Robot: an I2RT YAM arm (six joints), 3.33 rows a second.
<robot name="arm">
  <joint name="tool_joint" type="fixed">
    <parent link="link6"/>
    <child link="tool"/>
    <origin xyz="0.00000 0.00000 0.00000" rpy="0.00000 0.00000 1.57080"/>
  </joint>
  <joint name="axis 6" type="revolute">
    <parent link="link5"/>
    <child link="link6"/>
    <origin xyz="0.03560 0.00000 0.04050" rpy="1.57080 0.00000 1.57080"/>
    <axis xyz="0 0 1"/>
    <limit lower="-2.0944" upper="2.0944"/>
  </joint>
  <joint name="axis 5" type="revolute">
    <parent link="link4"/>
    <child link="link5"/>
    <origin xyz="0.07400 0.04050 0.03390" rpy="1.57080 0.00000 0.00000"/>
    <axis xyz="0 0 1"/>
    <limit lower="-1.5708" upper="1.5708"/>
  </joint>
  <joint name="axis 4" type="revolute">
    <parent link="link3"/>
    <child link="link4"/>
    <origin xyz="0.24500 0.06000 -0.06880" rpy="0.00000 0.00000 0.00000"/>
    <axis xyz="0 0 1"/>
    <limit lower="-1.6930" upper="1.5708"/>
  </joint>
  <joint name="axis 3" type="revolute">
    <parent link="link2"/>
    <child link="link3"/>
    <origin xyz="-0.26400 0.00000 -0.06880" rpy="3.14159 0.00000 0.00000"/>
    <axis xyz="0 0 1"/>
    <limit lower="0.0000" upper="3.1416"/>
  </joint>
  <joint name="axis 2" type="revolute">
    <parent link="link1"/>
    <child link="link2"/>
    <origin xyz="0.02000 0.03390 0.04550" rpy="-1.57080 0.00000 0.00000"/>
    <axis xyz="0 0 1"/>
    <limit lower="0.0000" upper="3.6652"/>
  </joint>
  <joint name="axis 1" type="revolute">
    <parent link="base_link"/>
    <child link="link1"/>
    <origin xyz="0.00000 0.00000 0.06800" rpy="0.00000 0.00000 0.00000"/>
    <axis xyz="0 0 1"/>
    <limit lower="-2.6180" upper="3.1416"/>
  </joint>
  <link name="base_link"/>
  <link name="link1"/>
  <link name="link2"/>
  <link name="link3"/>
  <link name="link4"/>
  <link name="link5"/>
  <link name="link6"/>
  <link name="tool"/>
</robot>
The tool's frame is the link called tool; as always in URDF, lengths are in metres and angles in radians.
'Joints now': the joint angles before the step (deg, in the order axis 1, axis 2, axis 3, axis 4, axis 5, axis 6). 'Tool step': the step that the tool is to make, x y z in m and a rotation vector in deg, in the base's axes. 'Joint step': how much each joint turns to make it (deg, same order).
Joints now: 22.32, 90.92, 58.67, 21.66, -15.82, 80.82
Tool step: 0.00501, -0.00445, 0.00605, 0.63, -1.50, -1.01
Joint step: -0.92, 0.28, 1.01, 0.92, 0.09, 0.04
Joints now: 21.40, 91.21, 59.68, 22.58, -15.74, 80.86
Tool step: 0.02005, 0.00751, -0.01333, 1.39, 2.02, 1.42
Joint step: -0.22, 5.53, 3.12, 1.55, -1.94, 1.81
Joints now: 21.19, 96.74, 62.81, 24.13, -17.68, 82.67
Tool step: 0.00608, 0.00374, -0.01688, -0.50, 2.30, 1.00
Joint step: 0.10, 2.71, 0.03, 0.42, -0.95, 0.20
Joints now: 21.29, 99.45, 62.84, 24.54, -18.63, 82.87
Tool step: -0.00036, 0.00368, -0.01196, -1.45, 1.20, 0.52
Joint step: 0.52, 1.15, -0.71, -0.09, 0.21, -0.93
